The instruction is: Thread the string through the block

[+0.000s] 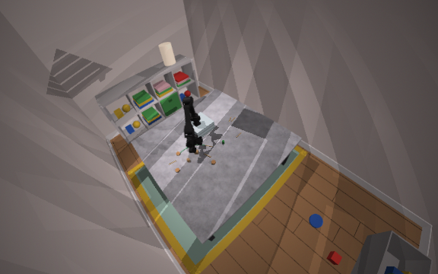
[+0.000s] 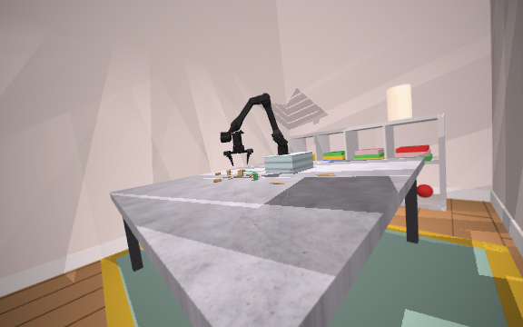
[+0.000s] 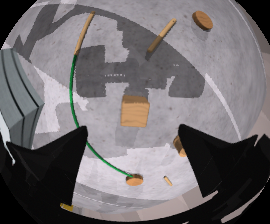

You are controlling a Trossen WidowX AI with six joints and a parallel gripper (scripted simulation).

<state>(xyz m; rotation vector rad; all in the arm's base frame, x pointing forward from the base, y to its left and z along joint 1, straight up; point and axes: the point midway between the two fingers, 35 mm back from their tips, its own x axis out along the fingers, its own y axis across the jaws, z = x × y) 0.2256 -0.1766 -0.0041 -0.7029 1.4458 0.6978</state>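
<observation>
My gripper tip is 50 mm above the wooden block. From my gripper tip the other things lie so: green piece 260 mm to the left, 80 mm ahead, 40 mm below.
</observation>
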